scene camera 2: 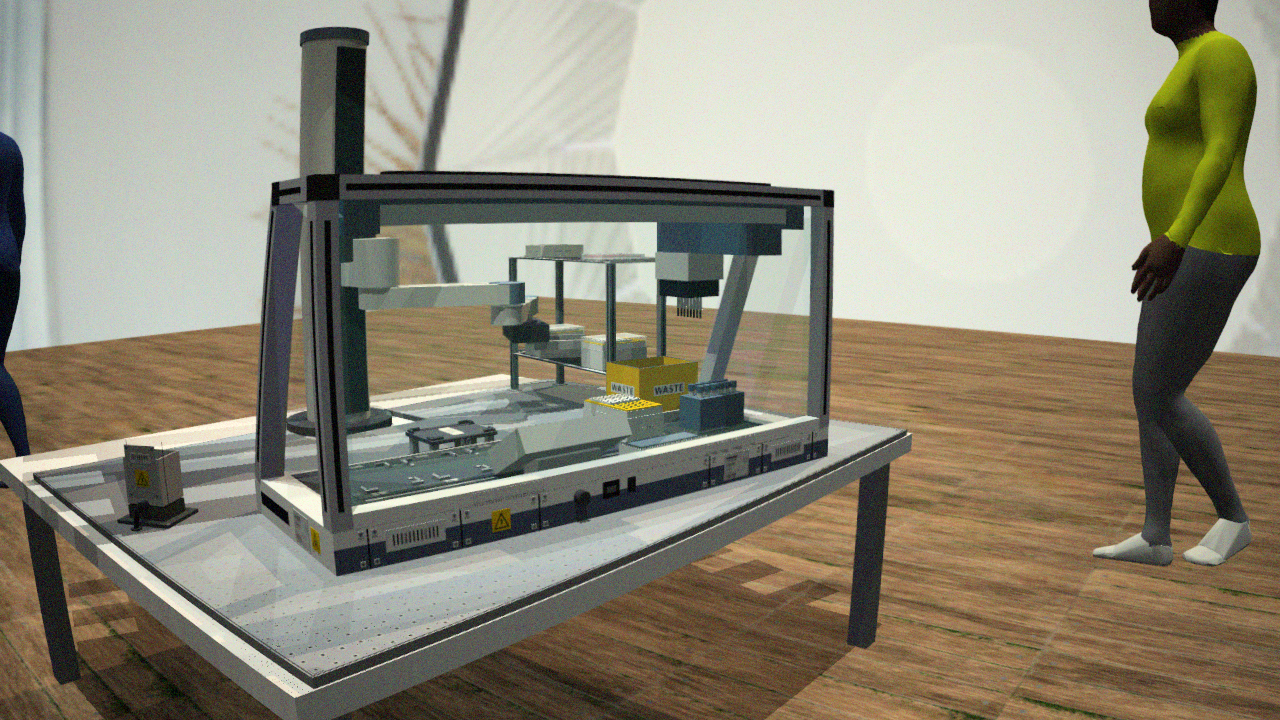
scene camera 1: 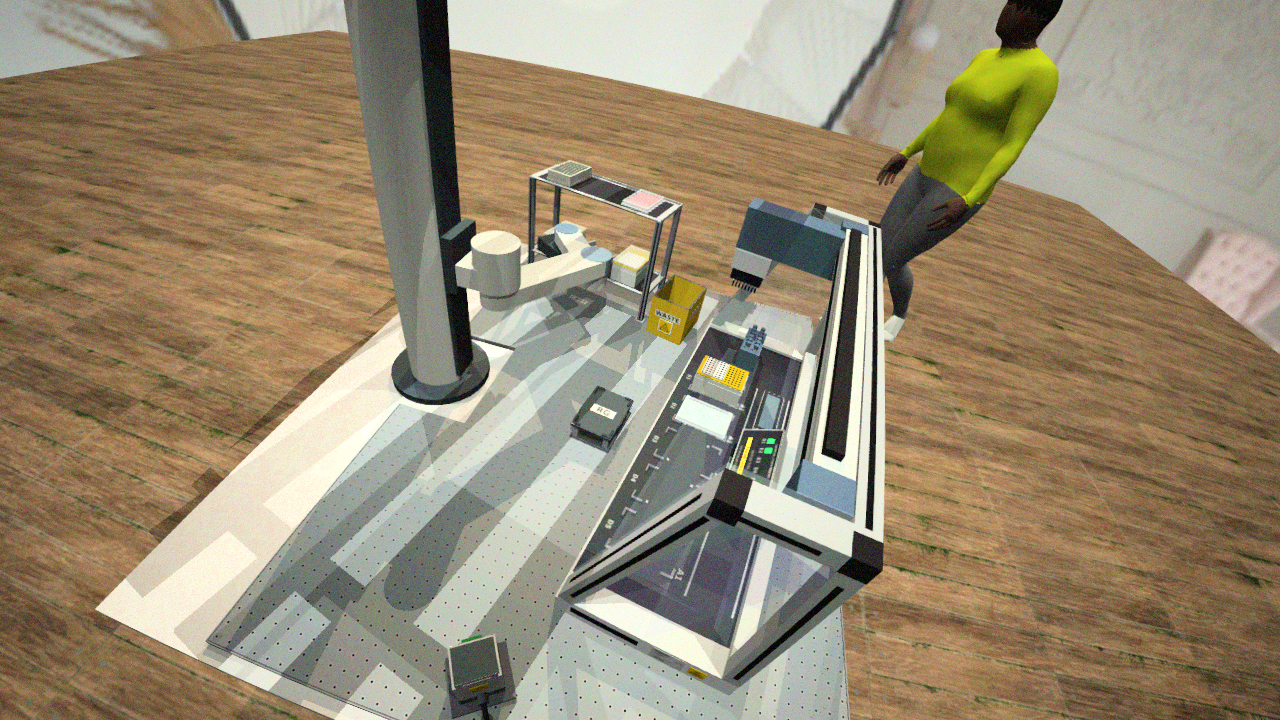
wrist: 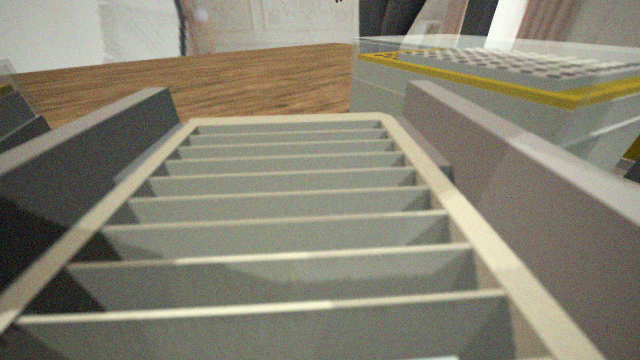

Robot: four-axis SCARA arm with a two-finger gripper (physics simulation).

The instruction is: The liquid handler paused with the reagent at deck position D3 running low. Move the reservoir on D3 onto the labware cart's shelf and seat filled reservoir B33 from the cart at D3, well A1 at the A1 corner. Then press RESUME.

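Pixels of known places: gripper, fingertip midpoint: [wrist: 291,106]; arm's base, origin of the base link: [scene camera 1: 442,371].
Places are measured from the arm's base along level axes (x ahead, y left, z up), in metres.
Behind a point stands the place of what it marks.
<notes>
My gripper [scene camera 2: 547,334] [wrist: 291,106] @(z 0.161, x 0.281, y 0.558 m) is shut on a pale multi-trough reservoir [scene camera 2: 562,341] [wrist: 295,230], level between its fingers at the labware cart's [scene camera 1: 656,268] @(z 0.118, x 0.458, y 0.589 m) [scene camera 2: 611,313] lower shelf. In scene camera 1 the arm and cart hide most of both. I cannot tell whether the reservoir touches the shelf. On the top shelf stand a grey gridded labware [scene camera 1: 569,171] @(z 0.391, x 0.137, y 0.567 m) [scene camera 2: 553,250] @(z 0.381, x 0.166, y 0.550 m) and a pink-topped one [scene camera 1: 643,199] @(z 0.377, x 0.383, y 0.520 m); no B33 label is readable. Deck position D3 [scene camera 1: 687,454] @(z 0.064, x 0.675, y -0.097 m) holds no labware. A tilted panel [scene camera 1: 756,454] @(z 0.132, x 0.817, y -0.102 m) shows a yellow bar and green marks; RESUME is not readable.
A yellow-rimmed tip box [scene camera 1: 631,265] @(z 0.183, x 0.389, y 0.465 m) [scene camera 2: 613,350] [wrist: 480,75] @(z 0.175, x 0.335, y 0.506 m) stands close beside the held reservoir. A yellow waste bin [scene camera 1: 676,309] @(z 0.134, x 0.559, y 0.366 m) [scene camera 2: 651,380] stands by the cart. A dark RG stand [scene camera 1: 601,415] @(z 0.063, x 0.456, y -0.052 m), tip rack [scene camera 1: 721,376] @(z 0.129, x 0.718, y 0.127 m), white plate [scene camera 1: 704,417] @(z 0.077, x 0.699, y 0.020 m) and pipetting head [scene camera 1: 750,268] @(z 0.353, x 0.718, y 0.306 m) are also there.
</notes>
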